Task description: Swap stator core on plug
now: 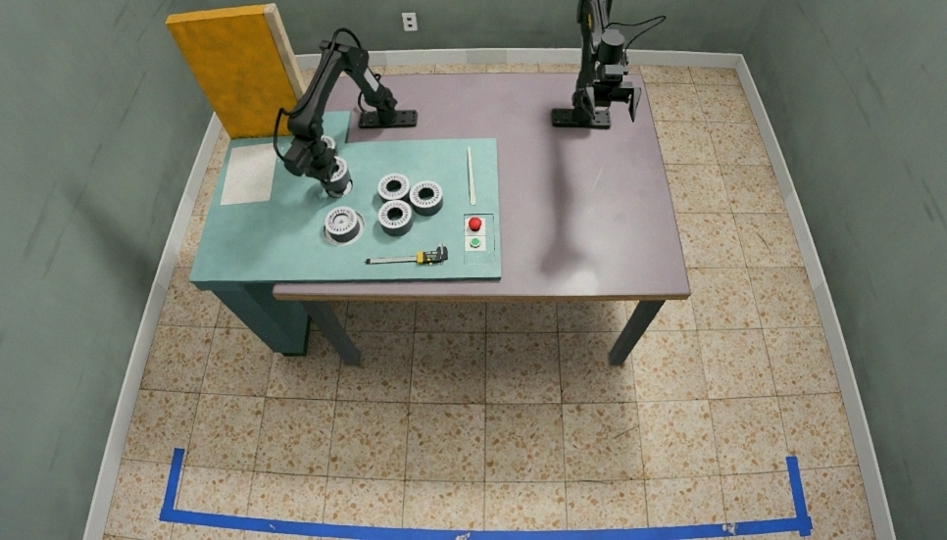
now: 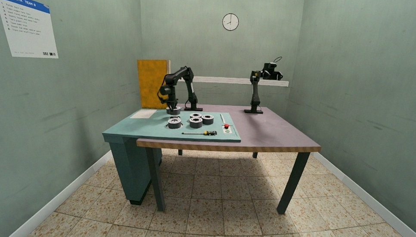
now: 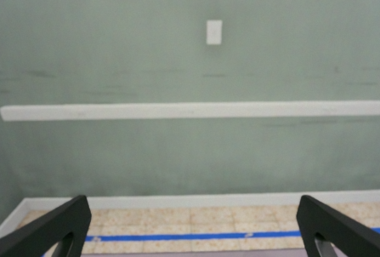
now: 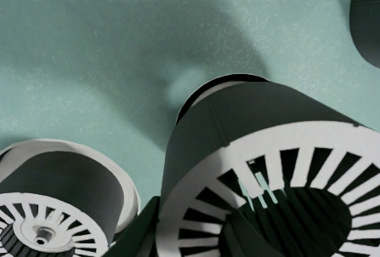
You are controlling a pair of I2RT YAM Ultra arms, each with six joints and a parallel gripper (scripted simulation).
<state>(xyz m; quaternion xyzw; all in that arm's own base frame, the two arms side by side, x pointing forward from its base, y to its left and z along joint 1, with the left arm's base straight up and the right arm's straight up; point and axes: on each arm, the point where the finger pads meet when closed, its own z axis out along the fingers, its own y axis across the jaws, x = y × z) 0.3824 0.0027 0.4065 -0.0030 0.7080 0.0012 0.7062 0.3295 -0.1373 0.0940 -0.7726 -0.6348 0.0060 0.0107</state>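
Note:
Now: right hand 1 cm past the teal slab and 9 cm above it. Also, from my right hand: orange panel: 27 cm behind, 26 cm to the right, 17 cm above; pale sheet: 9 cm behind, 31 cm to the right, 8 cm below; plug: 4 cm behind, 1 cm to the left, 9 cm below.

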